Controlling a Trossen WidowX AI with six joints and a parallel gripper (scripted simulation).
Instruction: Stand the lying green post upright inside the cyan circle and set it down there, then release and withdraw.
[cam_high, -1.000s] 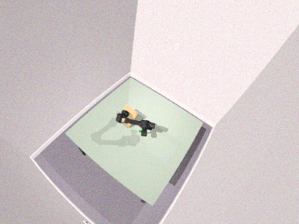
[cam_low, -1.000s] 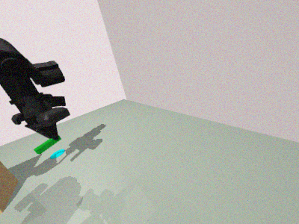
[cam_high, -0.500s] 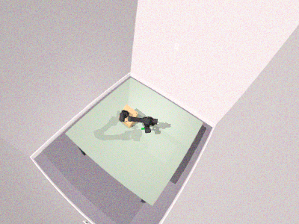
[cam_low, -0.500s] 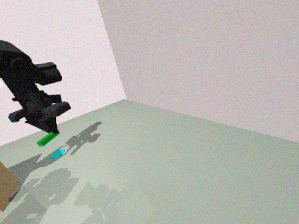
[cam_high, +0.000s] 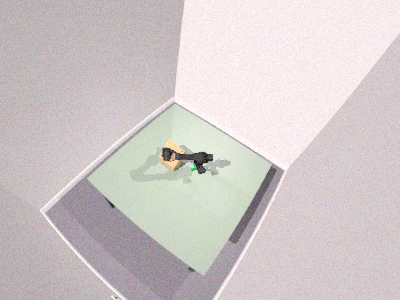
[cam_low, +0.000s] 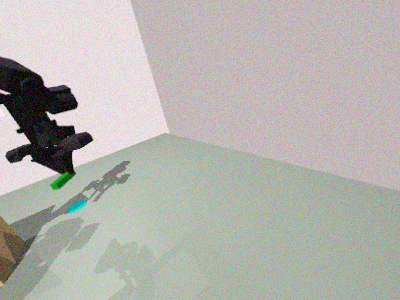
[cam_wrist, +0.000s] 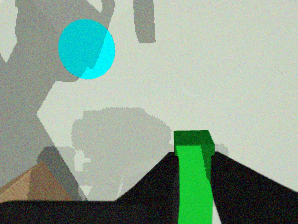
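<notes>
Right now my gripper tip is 6 cm past the cyan circle, 9 cm to the right of it and 14 cm above it. Also, from my gripper tip: green post: 1 cm behind, 2 cm to the right.
</notes>
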